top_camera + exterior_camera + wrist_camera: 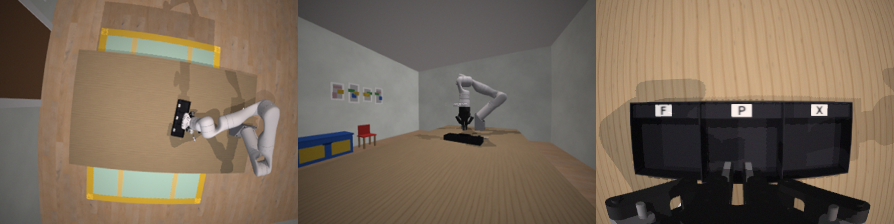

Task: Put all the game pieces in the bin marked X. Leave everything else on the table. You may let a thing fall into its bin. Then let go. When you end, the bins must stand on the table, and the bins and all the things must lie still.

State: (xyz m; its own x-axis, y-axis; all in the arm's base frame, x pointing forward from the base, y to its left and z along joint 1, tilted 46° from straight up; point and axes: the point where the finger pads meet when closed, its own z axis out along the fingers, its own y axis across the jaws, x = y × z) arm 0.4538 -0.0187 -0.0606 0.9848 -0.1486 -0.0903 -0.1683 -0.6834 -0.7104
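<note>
Now: hand 7 cm above the joined black bins, 2 cm short of it and 1 cm to the left of it. Also, from my hand: yellow ring (9 cm behind, 8 cm below, 1 cm to the left); then white die (8 cm below, 6 cm behind, 3 cm to the right); then white domino (8 cm to the left, 8 cm below, 6 cm behind).
</note>
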